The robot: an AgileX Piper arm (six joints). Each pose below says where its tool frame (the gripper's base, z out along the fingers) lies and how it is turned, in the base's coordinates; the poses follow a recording.
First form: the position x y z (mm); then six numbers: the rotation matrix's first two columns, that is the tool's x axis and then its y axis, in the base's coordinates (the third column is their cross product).
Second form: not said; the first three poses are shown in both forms.
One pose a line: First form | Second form
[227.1 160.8 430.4 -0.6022 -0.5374 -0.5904 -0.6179 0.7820 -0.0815] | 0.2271 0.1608 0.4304; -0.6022 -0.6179 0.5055; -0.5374 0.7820 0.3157; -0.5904 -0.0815 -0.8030
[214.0 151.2 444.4 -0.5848 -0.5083 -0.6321 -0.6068 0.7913 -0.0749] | 0.2140 0.1512 0.4444; -0.5848 -0.6068 0.5383; -0.5083 0.7913 0.3398; -0.6321 -0.0749 -0.7712
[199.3 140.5 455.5 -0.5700 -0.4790 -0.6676 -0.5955 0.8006 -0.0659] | 0.1993 0.1405 0.4555; -0.5700 -0.5955 0.5660; -0.4790 0.8006 0.3600; -0.6676 -0.0659 -0.7416
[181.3 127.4 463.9 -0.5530 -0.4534 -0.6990 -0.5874 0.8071 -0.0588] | 0.1813 0.1274 0.4639; -0.5530 -0.5874 0.5908; -0.4534 0.8071 0.3781; -0.6990 -0.0588 -0.7127
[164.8 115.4 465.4 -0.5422 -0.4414 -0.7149 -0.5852 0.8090 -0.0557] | 0.1648 0.1154 0.4654; -0.5422 -0.5852 0.6029; -0.4414 0.8090 0.3882; -0.7149 -0.0557 -0.6969
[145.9 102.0 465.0 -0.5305 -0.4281 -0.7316 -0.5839 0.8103 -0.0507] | 0.1459 0.1020 0.4650; -0.5305 -0.5839 0.6145; -0.4281 0.8103 0.4003; -0.7316 -0.0507 -0.6798
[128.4 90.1 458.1 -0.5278 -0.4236 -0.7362 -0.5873 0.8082 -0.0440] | 0.1284 0.0901 0.4581; -0.5278 -0.5873 0.6136; -0.4236 0.8082 0.4091; -0.7362 -0.0440 -0.6753
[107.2 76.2 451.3 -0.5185 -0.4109 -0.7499 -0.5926 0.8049 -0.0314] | 0.1072 0.0762 0.4513; -0.5185 -0.5926 0.6165; -0.4109 0.8049 0.4281; -0.7499 -0.0314 -0.6608
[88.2 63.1 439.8 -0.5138 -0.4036 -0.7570 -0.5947 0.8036 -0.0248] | 0.0882 0.0631 0.4398; -0.5138 -0.5947 0.6183; -0.4036 0.8036 0.4374; -0.7570 -0.0248 -0.6529
